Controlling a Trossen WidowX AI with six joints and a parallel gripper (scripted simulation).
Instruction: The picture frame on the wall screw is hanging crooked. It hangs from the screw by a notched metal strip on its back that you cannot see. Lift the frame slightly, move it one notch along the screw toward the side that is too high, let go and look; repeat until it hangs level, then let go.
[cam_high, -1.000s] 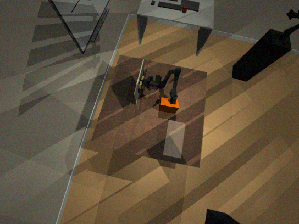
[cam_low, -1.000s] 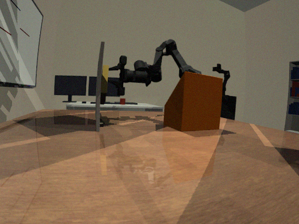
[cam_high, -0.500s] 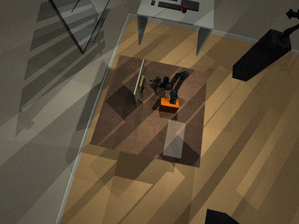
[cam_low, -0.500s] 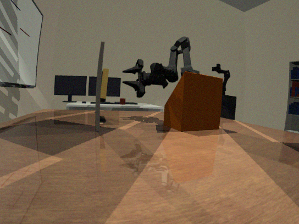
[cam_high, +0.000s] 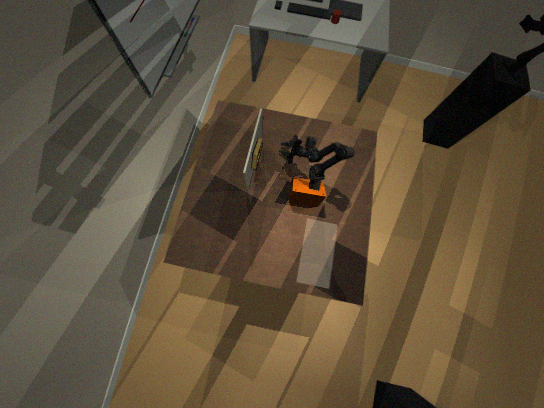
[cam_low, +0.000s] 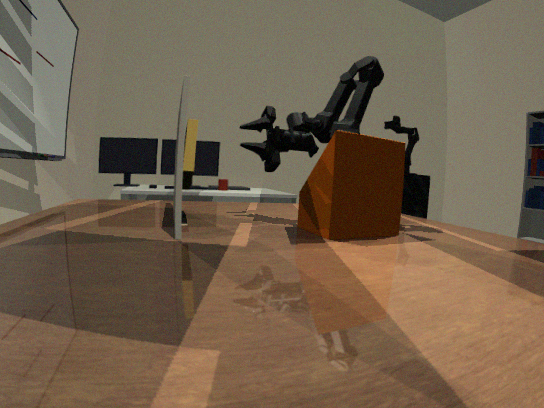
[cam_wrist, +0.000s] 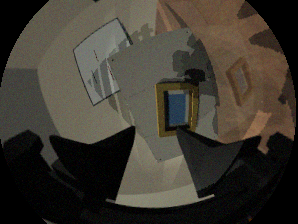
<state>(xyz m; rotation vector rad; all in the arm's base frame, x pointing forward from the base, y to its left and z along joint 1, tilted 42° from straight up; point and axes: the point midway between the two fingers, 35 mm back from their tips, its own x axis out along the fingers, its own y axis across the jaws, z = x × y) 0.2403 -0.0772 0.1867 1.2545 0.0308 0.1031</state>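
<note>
Now: gripper tip 140 mm short of the picture frame, 70 mm above it and 50 mm to the right of it. The rest, counted from my gripper tip: wall panel 160 mm ahead, 80 mm below, 30 mm to the left.
</note>
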